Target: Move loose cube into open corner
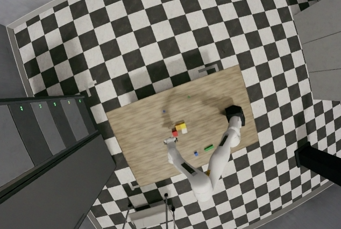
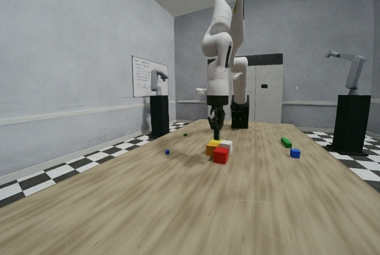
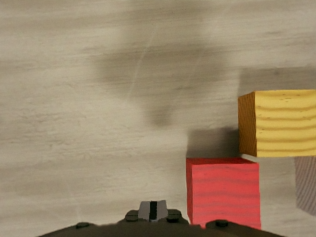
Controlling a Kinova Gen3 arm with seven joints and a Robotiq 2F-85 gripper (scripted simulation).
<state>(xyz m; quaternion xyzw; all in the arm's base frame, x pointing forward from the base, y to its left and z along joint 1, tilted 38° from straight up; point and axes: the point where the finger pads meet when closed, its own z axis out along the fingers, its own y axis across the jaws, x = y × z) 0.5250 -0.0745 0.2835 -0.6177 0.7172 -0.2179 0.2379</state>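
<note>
My hand is 5 cm past the red cube, 1 cm to the right of it and 10 cm above it. From my hand the other things lie so: green block: 31 cm behind, 33 cm to the left, 11 cm below.
</note>
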